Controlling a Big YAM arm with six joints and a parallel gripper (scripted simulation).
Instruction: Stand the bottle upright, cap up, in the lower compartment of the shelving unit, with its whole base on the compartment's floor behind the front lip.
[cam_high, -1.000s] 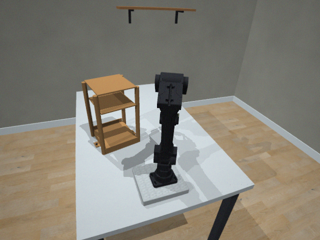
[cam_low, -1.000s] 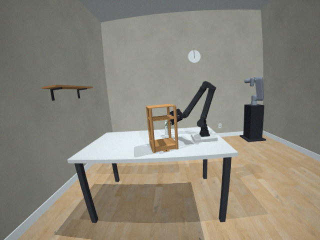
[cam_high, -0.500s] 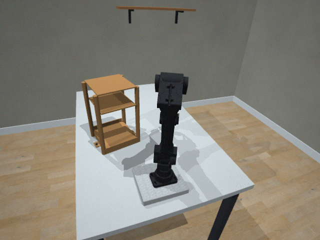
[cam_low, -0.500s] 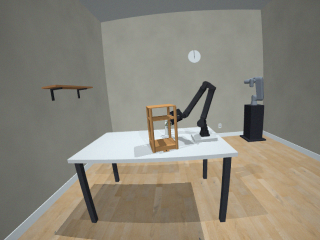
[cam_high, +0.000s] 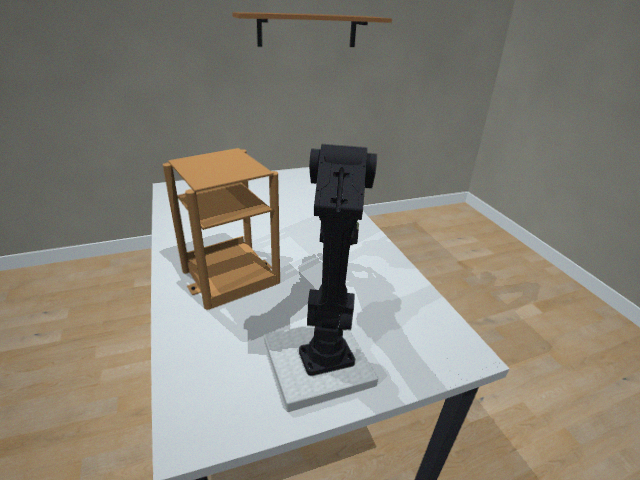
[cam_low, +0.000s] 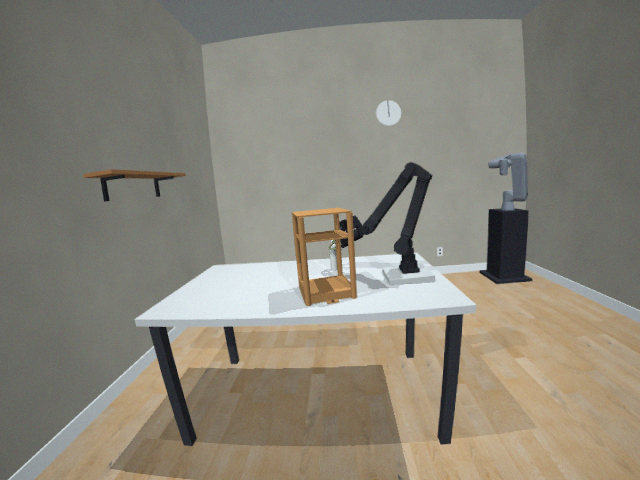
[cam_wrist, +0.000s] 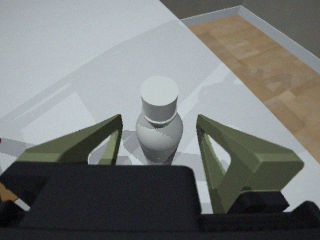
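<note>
Now: the bottle 1 cm below my hand. Also, from my hand: shelving unit (36 cm to the left, 5 cm above, 3 cm ahead).
</note>
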